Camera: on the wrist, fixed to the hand. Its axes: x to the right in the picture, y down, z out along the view.
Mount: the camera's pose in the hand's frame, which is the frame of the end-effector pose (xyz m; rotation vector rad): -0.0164 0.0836 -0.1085 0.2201 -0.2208 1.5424
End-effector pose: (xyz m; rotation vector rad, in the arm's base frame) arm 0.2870 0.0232 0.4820 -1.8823 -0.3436 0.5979
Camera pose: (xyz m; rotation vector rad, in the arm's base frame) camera 0.3299 -0.1012 0.4406 -1.5652 1.1283 1.7359
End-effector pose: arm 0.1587 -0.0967 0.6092 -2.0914 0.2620 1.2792
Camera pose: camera 0.1877 -0.2312 0.6196 1.2873 -1.9954 -2.0067
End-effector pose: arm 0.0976 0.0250 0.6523 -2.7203 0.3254 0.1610
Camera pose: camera 0.0681 -0.0896 0.7233 -1.6157 2.0679 0.7312
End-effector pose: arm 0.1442 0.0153 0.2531 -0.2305 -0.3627 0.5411
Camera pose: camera 0.1356 0.0633 0.1241 -0.2045 -0.2797 2.1262
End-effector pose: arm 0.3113 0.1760 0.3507 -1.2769 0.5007 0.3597
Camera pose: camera 0.2372 0.0931 0.2691 -0.3934 1.2327 1.6403
